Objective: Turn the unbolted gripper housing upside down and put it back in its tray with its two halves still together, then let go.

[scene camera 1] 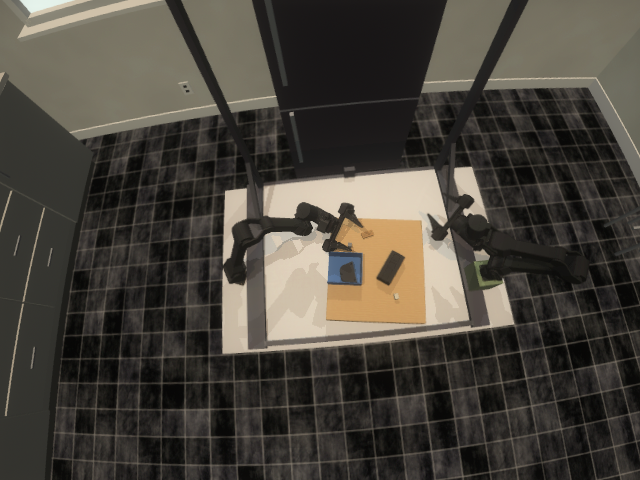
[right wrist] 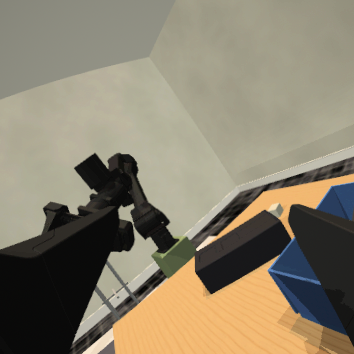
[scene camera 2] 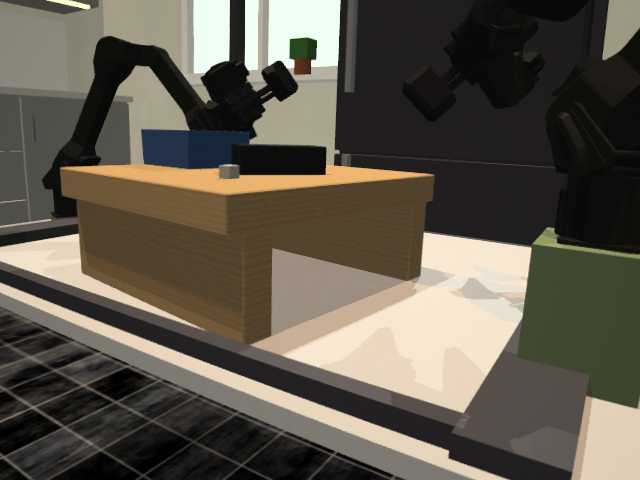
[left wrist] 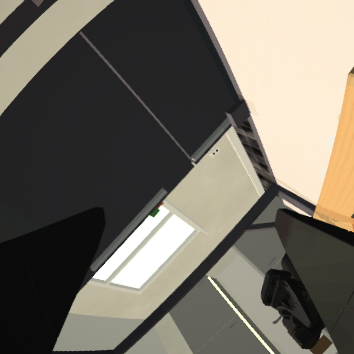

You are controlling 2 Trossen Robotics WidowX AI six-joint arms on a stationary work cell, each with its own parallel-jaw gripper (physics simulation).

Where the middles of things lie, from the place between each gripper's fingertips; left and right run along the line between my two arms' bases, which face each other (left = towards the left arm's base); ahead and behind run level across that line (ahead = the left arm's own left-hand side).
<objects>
Now: left hand 21 cm short of the black rectangular block [scene camera 2: 254,159], 15 cm to the left of it and 12 cm above it. The rest, counted from my left hand: wooden platform [scene camera 2: 199,247]: 21 cm below, 20 cm to the right, 20 cm ahead; tray [scene camera 2: 188,149]: 32 cm to the right, 21 cm ahead, 11 cm below; green base block [scene camera 2: 574,311]: 24 cm to the left, 23 cm below, 21 cm ahead.
Right now the tray is 8 cm ahead of my right hand, 4 cm to the right of it and 10 cm below it. Round my right hand: black rectangular block 7 cm ahead, 13 cm to the left, 10 cm below; wooden platform 7 cm ahead, 8 cm to the left, 20 cm below; green base block 8 cm ahead, 53 cm to the left, 22 cm below.
</objects>
